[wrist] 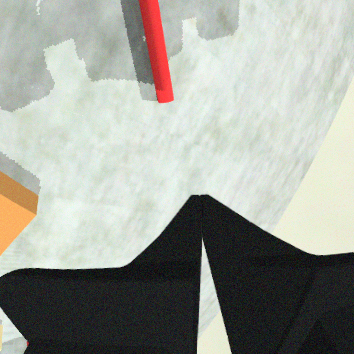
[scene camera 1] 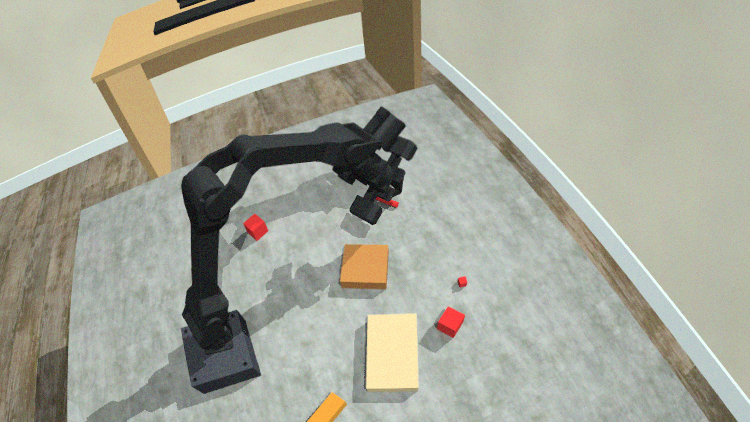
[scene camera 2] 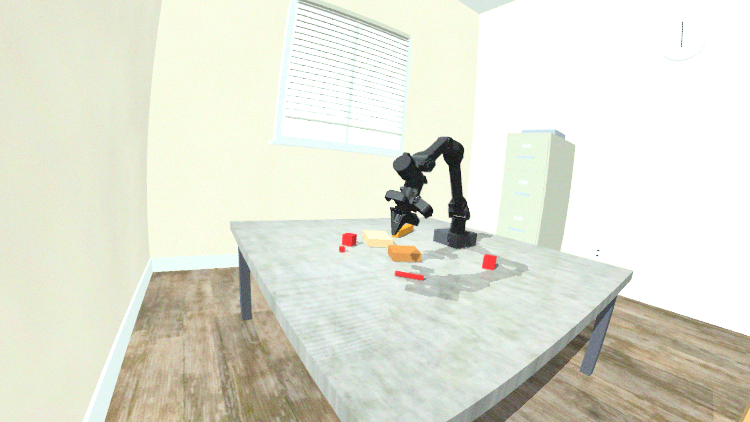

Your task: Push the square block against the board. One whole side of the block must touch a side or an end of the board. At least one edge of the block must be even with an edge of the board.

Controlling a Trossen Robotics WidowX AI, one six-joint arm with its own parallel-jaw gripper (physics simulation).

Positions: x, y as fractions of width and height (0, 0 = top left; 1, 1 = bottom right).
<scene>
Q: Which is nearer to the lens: the pale tan board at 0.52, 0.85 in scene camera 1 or the square block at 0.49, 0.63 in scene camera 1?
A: The pale tan board.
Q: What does the pale tan board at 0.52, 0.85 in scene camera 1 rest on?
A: The table.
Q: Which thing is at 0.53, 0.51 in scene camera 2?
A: My gripper.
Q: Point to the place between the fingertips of my gripper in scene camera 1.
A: At 0.53, 0.46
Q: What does the square block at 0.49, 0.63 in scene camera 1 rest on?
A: The table.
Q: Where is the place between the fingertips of my gripper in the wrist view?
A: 0.56, 0.57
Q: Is my gripper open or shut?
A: Shut.
</scene>
